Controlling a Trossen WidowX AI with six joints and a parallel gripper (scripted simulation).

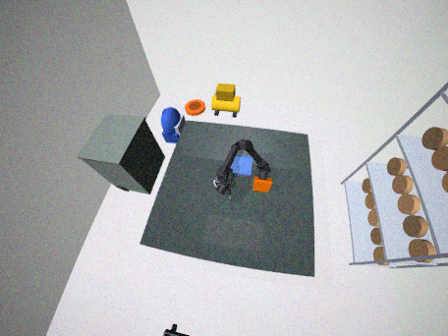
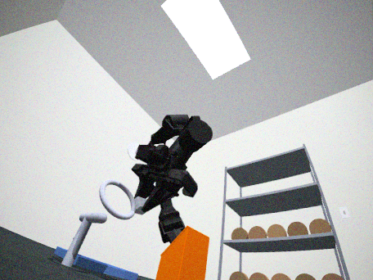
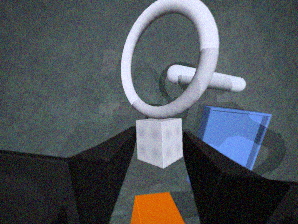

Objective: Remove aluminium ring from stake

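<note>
The aluminium ring lies 50 mm ahead of my gripper tip. The rest, counted from my gripper tip: blue tray 120 mm behind, 240 mm to the right, 130 mm below.
</note>
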